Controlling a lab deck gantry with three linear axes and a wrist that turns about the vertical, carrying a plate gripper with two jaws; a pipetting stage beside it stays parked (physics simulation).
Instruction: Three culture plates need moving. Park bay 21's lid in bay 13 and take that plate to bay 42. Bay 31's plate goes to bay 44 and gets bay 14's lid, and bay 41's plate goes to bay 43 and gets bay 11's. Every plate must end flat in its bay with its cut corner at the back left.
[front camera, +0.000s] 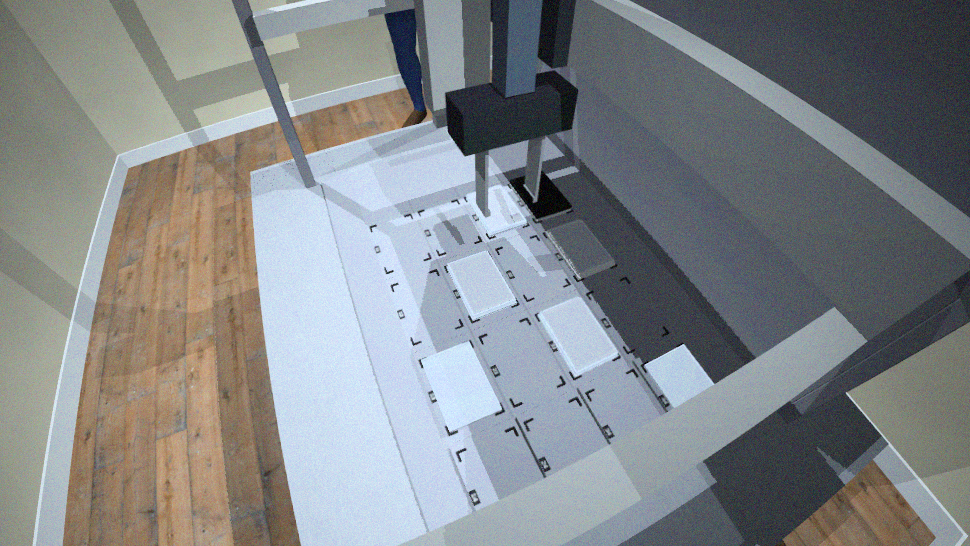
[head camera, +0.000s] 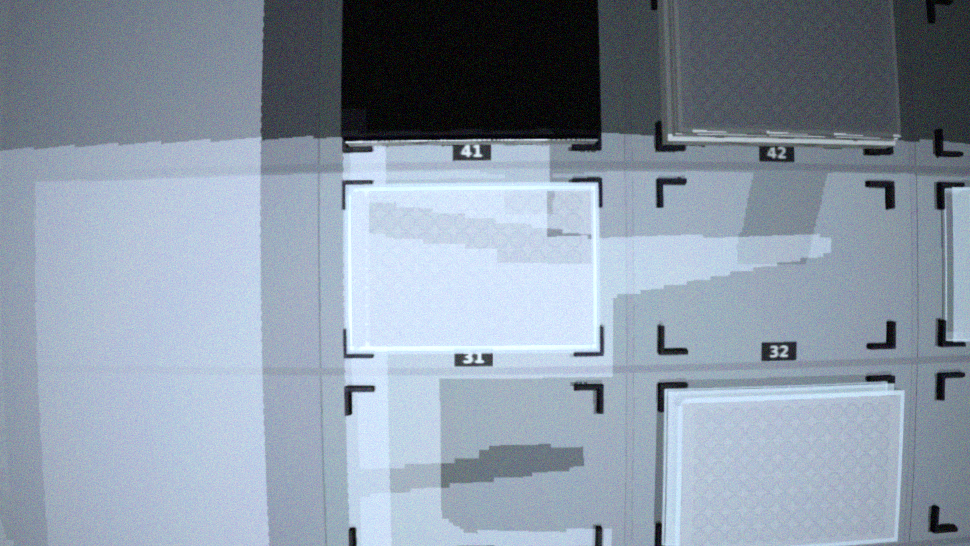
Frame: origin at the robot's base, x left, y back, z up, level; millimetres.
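Where they show: gripper, between the fingertips: (front camera: 506, 202); robot's base, origin of its link: (front camera: 371, 227).
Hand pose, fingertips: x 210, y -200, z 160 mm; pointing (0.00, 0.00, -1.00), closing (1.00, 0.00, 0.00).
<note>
Things, the pixels of their top centre, and the offset from my fingertips. "pt": a spot on its surface instead.
- pale plate with faint well circles, centre of its top: (head camera: 472, 268) (front camera: 495, 206) dz -146, dx +47, dy +136 mm
- black-topped piece, centre of its top: (head camera: 470, 49) (front camera: 540, 192) dz -143, dx +154, dy +136 mm
- clear grey plate, centre of its top: (head camera: 790, 57) (front camera: 580, 244) dz -146, dx +154, dy -28 mm
- plain pale lid, centre of its top: (front camera: 459, 383) dz -152, dx -167, dy -192 mm
- white piece, centre of its top: (front camera: 688, 386) dz -137, dx +154, dy -356 mm
- bay 22, a spot on its surface: (head camera: 790, 468) (front camera: 481, 279) pt dz -146, dx -57, dy -26 mm
- bay 33, a spot on its surface: (head camera: 958, 264) pt dz -153, dx +47, dy -130 mm
My gripper (front camera: 507, 208) is open, its two jaws pointing down over bay 31; its jaws do not show in the head view. A pale plate with faint well circles (front camera: 507, 218) (head camera: 475, 305) lies flat in bay 31, below the jaws. A black-topped piece (front camera: 553, 205) (head camera: 468, 67) sits in bay 41, with a thin light edge along its front. A clear grey plate (front camera: 582, 249) (head camera: 780, 67) is in bay 42. A plain pale lid (front camera: 464, 386) lies in bay 13. A white piece (front camera: 678, 374) sits in bay 44, partly behind a beam. Cut corners cannot be made out.
Pale plates stand in bay 22 (front camera: 483, 284) (head camera: 790, 468) and bay 33 (front camera: 578, 335) (head camera: 958, 264). A broad light frame beam (front camera: 597, 478) crosses the front and hides part of the near bays. A person's leg (front camera: 407, 57) shows behind the deck.
</note>
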